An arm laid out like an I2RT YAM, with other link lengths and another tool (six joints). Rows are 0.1 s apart.
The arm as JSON. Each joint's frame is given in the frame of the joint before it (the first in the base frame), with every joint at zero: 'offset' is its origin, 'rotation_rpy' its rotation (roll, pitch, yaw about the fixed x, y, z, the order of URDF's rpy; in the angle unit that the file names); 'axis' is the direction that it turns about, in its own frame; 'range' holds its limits. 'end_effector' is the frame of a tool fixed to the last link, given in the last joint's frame.
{
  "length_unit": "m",
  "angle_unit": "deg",
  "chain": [
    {
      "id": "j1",
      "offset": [
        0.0,
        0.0,
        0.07
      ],
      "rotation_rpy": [
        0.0,
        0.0,
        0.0
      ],
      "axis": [
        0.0,
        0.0,
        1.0
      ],
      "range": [
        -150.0,
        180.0
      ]
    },
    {
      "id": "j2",
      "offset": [
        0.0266,
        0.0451,
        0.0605
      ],
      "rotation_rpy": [
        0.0,
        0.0,
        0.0
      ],
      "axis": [
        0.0,
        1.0,
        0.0
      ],
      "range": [
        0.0,
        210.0
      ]
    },
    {
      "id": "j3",
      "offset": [
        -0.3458,
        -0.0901,
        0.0
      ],
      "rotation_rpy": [
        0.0,
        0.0,
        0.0
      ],
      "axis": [
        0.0,
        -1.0,
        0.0
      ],
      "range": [
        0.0,
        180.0
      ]
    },
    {
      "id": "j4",
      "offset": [
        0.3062,
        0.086,
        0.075
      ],
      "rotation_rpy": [
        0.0,
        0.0,
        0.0
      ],
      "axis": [
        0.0,
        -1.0,
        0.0
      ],
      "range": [
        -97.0,
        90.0
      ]
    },
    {
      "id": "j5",
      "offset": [
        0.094,
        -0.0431,
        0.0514
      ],
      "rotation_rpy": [
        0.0,
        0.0,
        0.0
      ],
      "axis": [
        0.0,
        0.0,
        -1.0
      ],
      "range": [
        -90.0,
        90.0
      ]
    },
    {
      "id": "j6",
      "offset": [
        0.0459,
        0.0,
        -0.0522
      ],
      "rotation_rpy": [
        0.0,
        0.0,
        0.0
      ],
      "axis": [
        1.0,
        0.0,
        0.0
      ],
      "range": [
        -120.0,
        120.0
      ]
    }
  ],
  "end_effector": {
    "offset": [
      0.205,
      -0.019,
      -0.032
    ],
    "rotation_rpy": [
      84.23,
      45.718,
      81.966
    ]
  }
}
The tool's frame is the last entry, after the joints.
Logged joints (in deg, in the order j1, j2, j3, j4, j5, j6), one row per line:
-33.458, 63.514, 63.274, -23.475, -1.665, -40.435
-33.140, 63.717, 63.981, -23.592, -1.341, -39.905
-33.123, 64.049, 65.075, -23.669, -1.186, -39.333
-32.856, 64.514, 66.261, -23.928, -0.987, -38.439
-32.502, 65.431, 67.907, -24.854, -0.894, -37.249
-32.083, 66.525, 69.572, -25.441, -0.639, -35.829
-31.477, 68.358, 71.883, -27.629, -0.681, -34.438
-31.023, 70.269, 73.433, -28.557, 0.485, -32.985
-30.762, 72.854, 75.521, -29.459, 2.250, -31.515
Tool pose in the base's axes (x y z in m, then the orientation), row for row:
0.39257, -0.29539, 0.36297, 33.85, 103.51, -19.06
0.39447, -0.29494, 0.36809, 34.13, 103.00, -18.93
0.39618, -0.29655, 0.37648, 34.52, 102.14, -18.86
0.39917, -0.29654, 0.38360, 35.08, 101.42, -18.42
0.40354, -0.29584, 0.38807, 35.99, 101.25, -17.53
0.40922, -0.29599, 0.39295, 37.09, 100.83, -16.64
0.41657, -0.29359, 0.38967, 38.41, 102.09, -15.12
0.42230, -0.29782, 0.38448, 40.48, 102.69, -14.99
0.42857, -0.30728, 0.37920, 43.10, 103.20, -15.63
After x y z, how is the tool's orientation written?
As a rotation vector, in degrees.
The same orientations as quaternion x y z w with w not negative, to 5 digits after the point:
0.25165, 0.76953, -0.14170, 0.56957
0.25405, 0.76669, -0.14091, 0.57253
0.25748, 0.76186, -0.14068, 0.57748
0.26210, 0.75776, -0.13762, 0.58152
0.26891, 0.75651, -0.13098, 0.58158
0.27725, 0.75372, -0.12439, 0.58272
0.28593, 0.75998, -0.11256, 0.57272
0.30019, 0.76152, -0.11116, 0.56357
0.31813, 0.76174, -0.11537, 0.55248

